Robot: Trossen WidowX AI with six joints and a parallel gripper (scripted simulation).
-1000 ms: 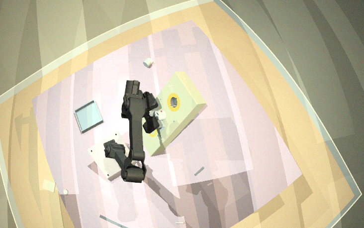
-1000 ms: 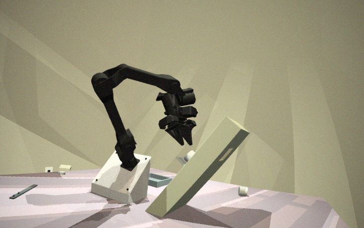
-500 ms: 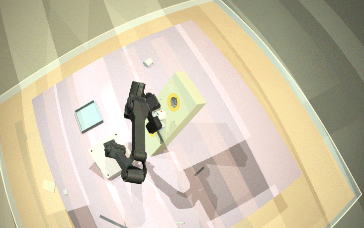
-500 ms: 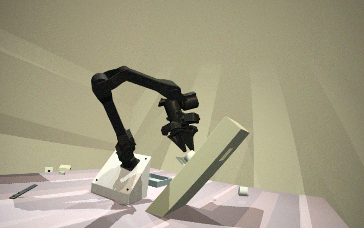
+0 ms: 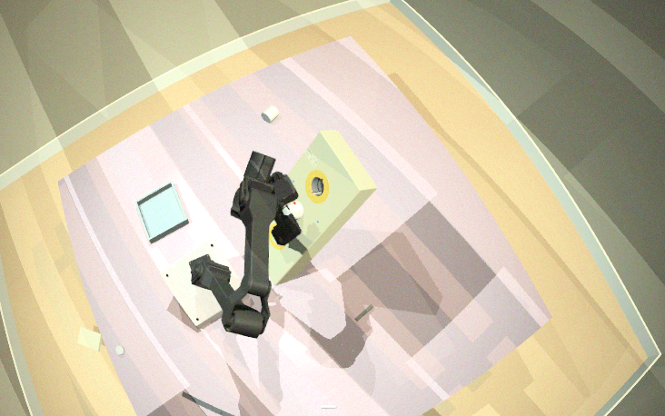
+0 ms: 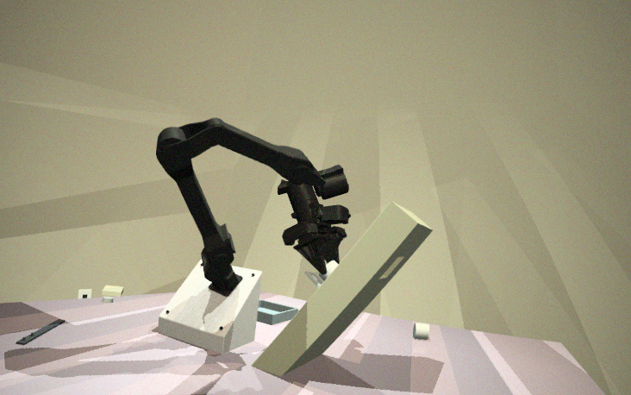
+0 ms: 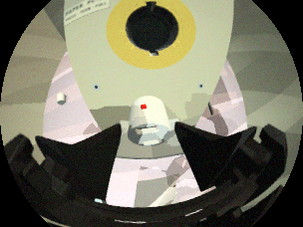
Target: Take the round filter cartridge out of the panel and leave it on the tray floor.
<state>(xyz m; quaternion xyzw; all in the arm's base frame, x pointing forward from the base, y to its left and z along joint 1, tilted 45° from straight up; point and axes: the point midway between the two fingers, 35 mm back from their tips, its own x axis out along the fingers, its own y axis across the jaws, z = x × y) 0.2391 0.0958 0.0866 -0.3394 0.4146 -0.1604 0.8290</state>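
Now: the pale green panel 40 mm ahead of my gripper tip and 20 mm below it. Round my gripper tip: blue tray 340 mm behind, 270 mm to the left, 190 mm below; white round cartridge right at my gripper tip; grey bar 70 mm ahead, 280 mm to the right, 200 mm below.
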